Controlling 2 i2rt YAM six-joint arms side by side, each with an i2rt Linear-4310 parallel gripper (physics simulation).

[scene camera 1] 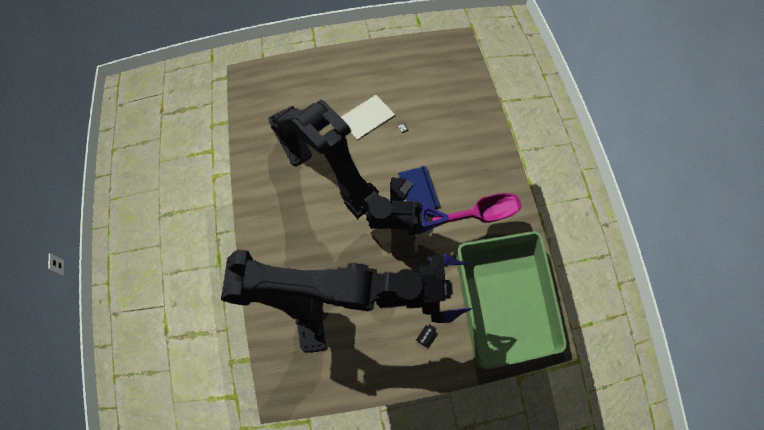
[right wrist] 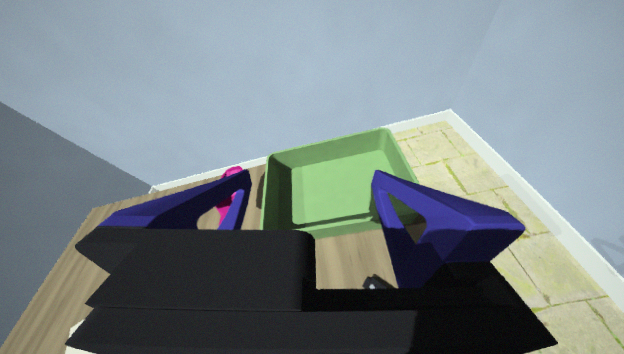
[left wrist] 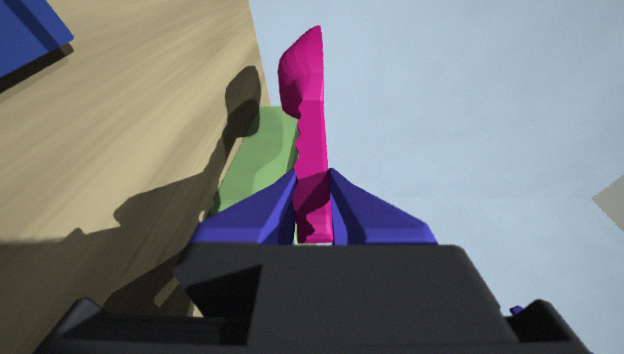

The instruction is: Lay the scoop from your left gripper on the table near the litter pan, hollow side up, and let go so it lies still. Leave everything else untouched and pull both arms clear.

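Where they show: left gripper, fingertip midpoint: [scene camera 1: 447, 219] [left wrist: 312, 176]; right gripper, fingertip midpoint: [scene camera 1: 469, 286] [right wrist: 311, 176]; left arm's base, link origin: [scene camera 1: 289, 137]; right arm's base, link origin: [scene camera 1: 309, 314].
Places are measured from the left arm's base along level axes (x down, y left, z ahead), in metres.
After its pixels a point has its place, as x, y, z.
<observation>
The pink scoop [scene camera 1: 499, 207] @[-0.086, -0.540, 0.404] [left wrist: 312, 135] @[-0.109, -0.499, 0.278] [right wrist: 232, 172] @[-0.103, -0.552, 0.444] is held by its handle above the table [scene camera 1: 427, 69] @[0.000, 0.016, 0.519] [left wrist: 150, 100] @[0.000, -0.481, 0.296] [right wrist: 345, 255] @[0.000, -0.713, 0.146], its shadow lying apart from it. Its bowl points right in scene camera 1, hollow side facing up. My left gripper [scene camera 1: 441, 216] @[-0.110, -0.502, 0.250] [left wrist: 312, 176] @[-0.110, -0.502, 0.250] is shut on the handle's end. The green litter pan [scene camera 1: 515, 293] @[-0.002, -0.763, 0.337] [left wrist: 272, 130] @[-0.037, -0.626, 0.381] [right wrist: 335, 190] @[-0.002, -0.776, 0.300] stands just below the scoop in the picture of scene camera 1. My right gripper [scene camera 1: 468, 285] @[-0.310, -0.709, 0.150] [right wrist: 311, 176] @[-0.310, -0.709, 0.150] is open and empty, its fingertips at the pan's left rim in that picture; their height above it is unclear.
A flat blue object [scene camera 1: 422, 184] @[-0.011, -0.349, 0.273] [left wrist: 30, 35] @[-0.011, -0.421, 0.269] lies beside my left gripper. A cream board [scene camera 1: 368, 117] @[-0.005, -0.064, 0.248] and a small white piece [scene camera 1: 402, 128] @[-0.002, -0.150, 0.322] lie farther up the picture in scene camera 1. A small black object [scene camera 1: 426, 336] @[-0.016, -0.738, 0.056] [right wrist: 372, 283] @[-0.014, -0.731, 0.076] lies near my right gripper.
</observation>
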